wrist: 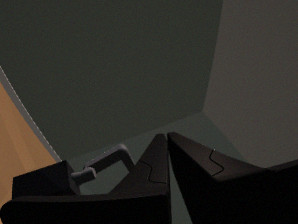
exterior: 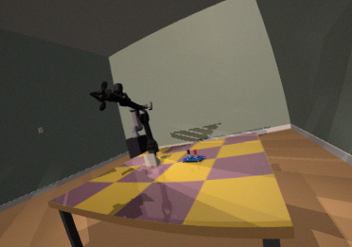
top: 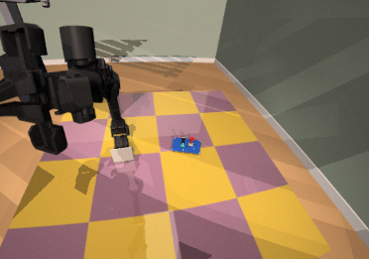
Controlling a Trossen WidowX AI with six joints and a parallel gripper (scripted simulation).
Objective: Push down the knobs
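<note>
Now: the black knob 37 cm ahead of my gripper tip, 43 cm to the left of it and 54 cm below it. Round my gripper tip: red knob: 42 cm ahead, 44 cm to the left, 55 cm below.
</note>
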